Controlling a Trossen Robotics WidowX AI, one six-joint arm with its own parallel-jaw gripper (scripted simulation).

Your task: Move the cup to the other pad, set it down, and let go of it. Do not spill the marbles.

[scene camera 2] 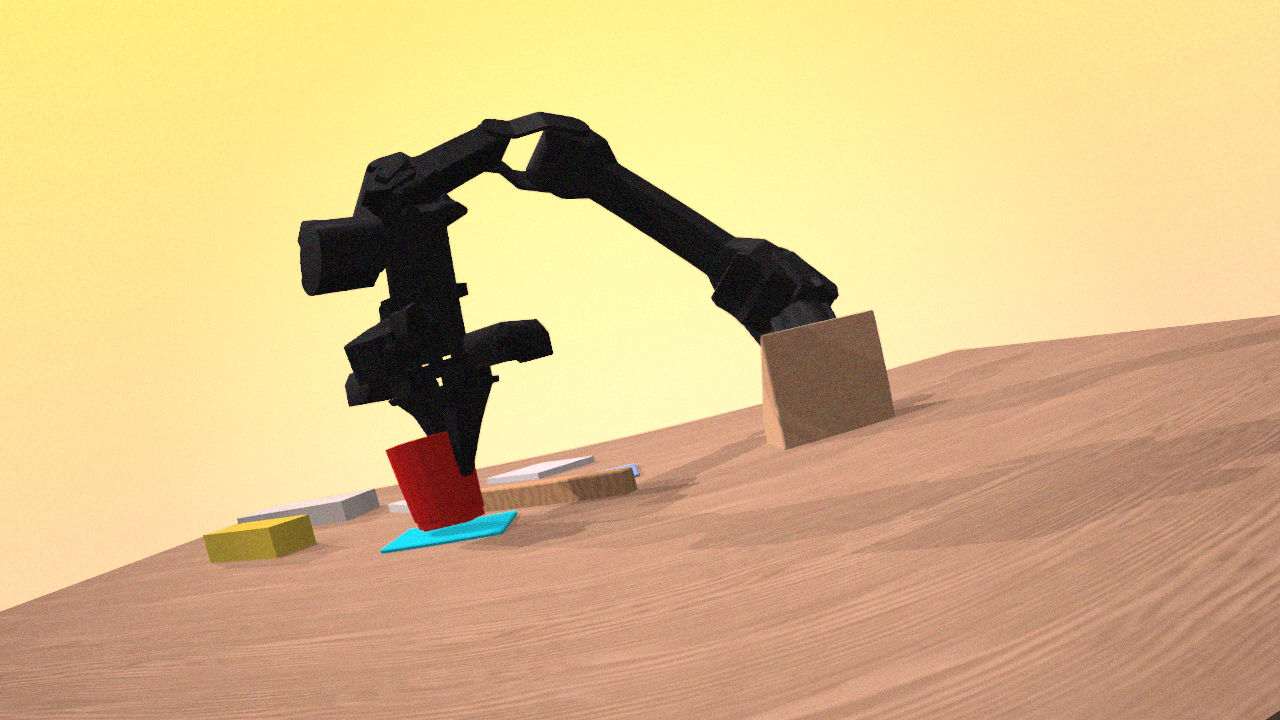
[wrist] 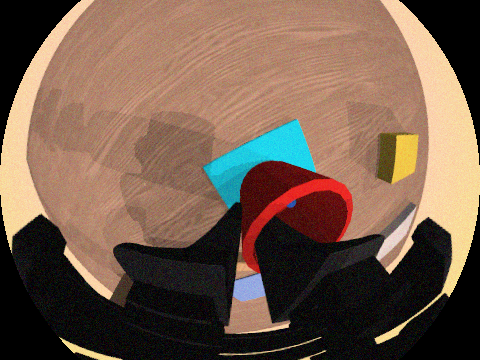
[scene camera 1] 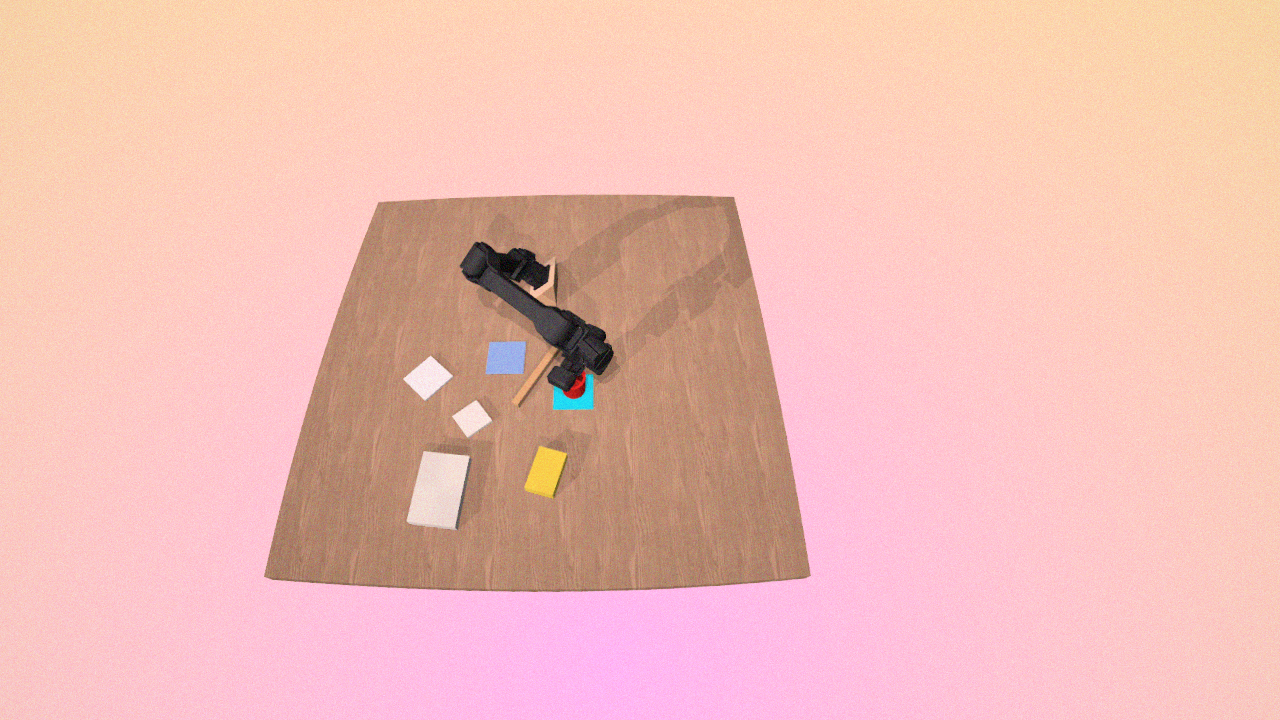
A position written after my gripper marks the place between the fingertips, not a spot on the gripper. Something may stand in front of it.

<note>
In view: my gripper point(scene camera 2: 462, 476), a red cup point(scene camera 2: 437, 495), a yellow block point(scene camera 2: 266, 539), a grey slab point(scene camera 1: 439, 492), a lilac pad point(scene camera 1: 503, 357), a cyan pad point(scene camera 2: 496, 524) and a wooden bar point(scene camera 2: 619, 481).
The red cup is seen too in the wrist view point(wrist: 323, 209). The yellow block is seen too in the wrist view point(wrist: 398, 151) and in scene camera 1 point(scene camera 1: 544, 478). The grey slab is seen too in scene camera 2 point(scene camera 2: 342, 507) and in the wrist view point(wrist: 395, 231).
</note>
